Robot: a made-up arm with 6 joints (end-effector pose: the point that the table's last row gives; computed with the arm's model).
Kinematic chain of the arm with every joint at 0, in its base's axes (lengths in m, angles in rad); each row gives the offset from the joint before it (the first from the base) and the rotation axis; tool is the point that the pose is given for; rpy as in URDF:
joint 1: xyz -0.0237 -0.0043 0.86 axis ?
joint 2: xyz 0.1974 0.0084 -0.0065 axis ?
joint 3: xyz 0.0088 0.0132 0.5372 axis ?
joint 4: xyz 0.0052 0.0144 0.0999 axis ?
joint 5: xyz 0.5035 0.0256 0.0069 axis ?
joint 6: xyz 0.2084 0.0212 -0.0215 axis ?
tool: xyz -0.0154 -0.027 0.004 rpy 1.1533 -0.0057 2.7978
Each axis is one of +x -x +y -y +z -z.
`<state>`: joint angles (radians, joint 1 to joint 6).
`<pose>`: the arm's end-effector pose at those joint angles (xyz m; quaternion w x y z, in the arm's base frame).
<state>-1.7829 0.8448 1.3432 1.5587 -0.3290 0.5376</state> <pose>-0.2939 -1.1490 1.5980 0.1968 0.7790 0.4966 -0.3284</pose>
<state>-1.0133 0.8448 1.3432 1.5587 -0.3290 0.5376</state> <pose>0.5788 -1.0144 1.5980 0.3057 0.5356 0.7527 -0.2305</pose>
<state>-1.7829 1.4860 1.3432 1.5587 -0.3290 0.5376</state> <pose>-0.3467 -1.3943 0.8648 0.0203 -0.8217 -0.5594 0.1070</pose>
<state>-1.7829 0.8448 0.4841 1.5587 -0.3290 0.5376</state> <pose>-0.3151 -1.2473 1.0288 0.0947 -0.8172 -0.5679 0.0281</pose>
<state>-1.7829 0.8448 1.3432 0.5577 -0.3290 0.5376</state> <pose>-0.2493 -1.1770 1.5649 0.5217 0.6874 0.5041 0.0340</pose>
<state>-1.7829 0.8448 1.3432 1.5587 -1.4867 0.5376</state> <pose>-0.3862 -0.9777 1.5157 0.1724 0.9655 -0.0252 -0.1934</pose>
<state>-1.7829 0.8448 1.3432 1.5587 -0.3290 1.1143</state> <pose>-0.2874 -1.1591 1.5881 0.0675 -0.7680 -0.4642 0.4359</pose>
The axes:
joint 1: +z
joint 2: +y
joint 3: -y
joint 4: -x
joint 5: -y
joint 6: -x

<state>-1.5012 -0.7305 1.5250 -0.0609 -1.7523 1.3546</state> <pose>0.0406 0.3962 1.6821 0.4803 0.5049 0.7150 -0.0558</pose>
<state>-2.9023 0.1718 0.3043 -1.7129 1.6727 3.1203</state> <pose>-0.8306 -0.0222 1.5924 0.1443 0.7276 -0.6222 -0.2504</pose>
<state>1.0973 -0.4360 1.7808 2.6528 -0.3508 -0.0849</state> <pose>-0.2632 -0.5110 1.7936 0.8620 0.1416 0.3021 0.3817</pose>
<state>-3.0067 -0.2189 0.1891 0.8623 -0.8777 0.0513</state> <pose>-0.6903 -0.0279 1.6127 0.4908 0.7934 -0.2916 -0.2112</pose>
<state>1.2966 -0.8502 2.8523 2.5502 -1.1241 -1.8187</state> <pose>-0.0648 -0.5569 0.7295 0.3733 0.1311 -0.9078 0.1394</pose>
